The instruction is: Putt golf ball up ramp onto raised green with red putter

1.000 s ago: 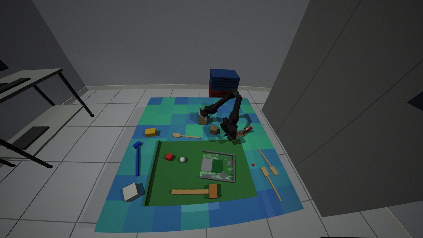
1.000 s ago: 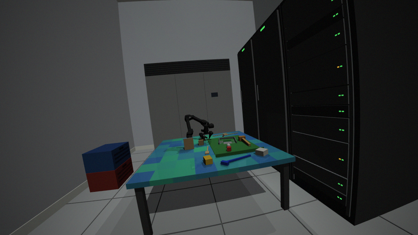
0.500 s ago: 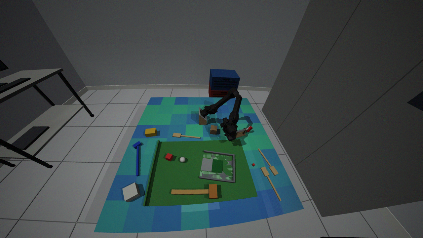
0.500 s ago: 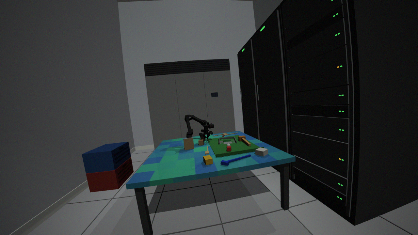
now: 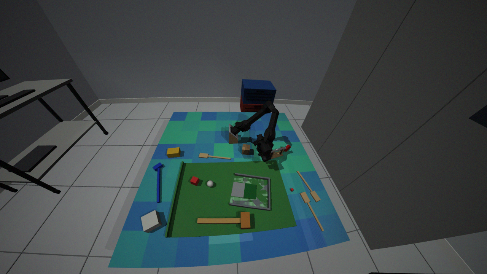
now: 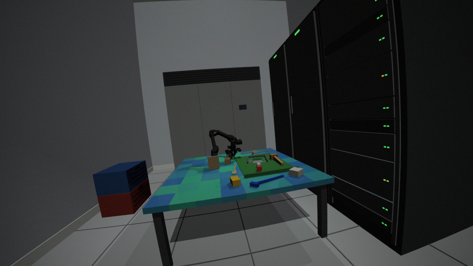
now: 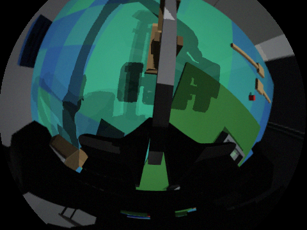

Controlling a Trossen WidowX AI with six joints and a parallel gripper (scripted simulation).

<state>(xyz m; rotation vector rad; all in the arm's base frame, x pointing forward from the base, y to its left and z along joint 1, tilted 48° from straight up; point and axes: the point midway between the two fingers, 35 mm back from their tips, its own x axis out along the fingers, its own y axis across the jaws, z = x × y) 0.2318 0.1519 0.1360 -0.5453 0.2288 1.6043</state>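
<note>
Now: gripper tip 3 cm past the red putter, 11 cm to the right of it and 2 cm below it. From my gripper tip the other things lie so: red cube 16 cm ahead, 50 cm to the right, 2 cm below; white golf ball 19 cm ahead, 40 cm to the right, 2 cm below; green mat 25 cm ahead, 26 cm to the right, 4 cm below.
</note>
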